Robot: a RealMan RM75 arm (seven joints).
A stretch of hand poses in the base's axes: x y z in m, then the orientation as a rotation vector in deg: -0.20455 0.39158 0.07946 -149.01 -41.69 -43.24; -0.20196 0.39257 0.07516 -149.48 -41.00 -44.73; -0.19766 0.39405 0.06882 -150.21 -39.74 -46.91; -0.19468 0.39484 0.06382 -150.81 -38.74 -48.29; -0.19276 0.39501 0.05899 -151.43 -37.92 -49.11; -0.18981 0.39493 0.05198 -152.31 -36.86 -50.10; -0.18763 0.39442 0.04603 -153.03 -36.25 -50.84; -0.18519 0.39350 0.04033 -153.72 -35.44 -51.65; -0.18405 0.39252 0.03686 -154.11 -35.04 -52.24; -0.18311 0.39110 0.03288 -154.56 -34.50 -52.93; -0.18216 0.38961 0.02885 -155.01 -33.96 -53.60; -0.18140 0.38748 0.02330 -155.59 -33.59 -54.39; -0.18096 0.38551 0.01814 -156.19 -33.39 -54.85; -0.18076 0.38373 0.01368 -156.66 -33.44 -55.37; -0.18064 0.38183 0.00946 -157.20 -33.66 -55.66; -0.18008 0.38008 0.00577 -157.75 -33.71 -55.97; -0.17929 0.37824 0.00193 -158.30 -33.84 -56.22; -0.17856 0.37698 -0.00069 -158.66 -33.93 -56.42; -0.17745 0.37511 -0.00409 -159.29 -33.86 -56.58; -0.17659 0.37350 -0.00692 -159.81 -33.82 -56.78; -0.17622 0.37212 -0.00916 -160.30 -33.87 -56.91
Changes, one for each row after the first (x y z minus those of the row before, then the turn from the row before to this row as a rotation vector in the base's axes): 0.00259 0.00099 -0.00430 -0.20 -0.94 -0.86; 0.00430 0.00148 -0.00634 -0.27 -1.33 -1.42; 0.00298 0.00079 -0.00500 -0.23 -0.81 -1.07; 0.00192 0.00017 -0.00483 -0.28 -0.44 -0.87; 0.00295 -0.00008 -0.00701 -0.44 -0.52 -1.14; 0.00218 -0.00051 -0.00595 -0.46 -0.41 -0.77; 0.00244 -0.00092 -0.00570 -0.37 -0.44 -0.88; 0.00114 -0.00098 -0.00347 -0.25 -0.35 -0.49; 0.00094 -0.00142 -0.00398 -0.27 -0.39 -0.61; 0.00095 -0.00149 -0.00403 -0.27 -0.38 -0.60; 0.00076 -0.00213 -0.00555 -0.47 -0.47 -0.58; 0.00044 -0.00197 -0.00516 -0.51 -0.27 -0.44; 0.00020 -0.00178 -0.00446 -0.50 -0.34 -0.25; 0.00012 -0.00190 -0.00422 -0.60 -0.19 -0.15; 0.00056 -0.00175 -0.00369 -0.54 -0.19 -0.25; 0.00079 -0.00184 -0.00384 -0.56 -0.16 -0.20; 0.00073 -0.00126 -0.00262 -0.38 -0.13 -0.13; 0.00111 -0.00187 -0.00340 -0.54 -0.07 -0.33; 0.00086 -0.00161 -0.00283 -0.46 -0.11 -0.27; 0.00037 -0.00138 -0.00224 -0.46 -0.07 -0.20
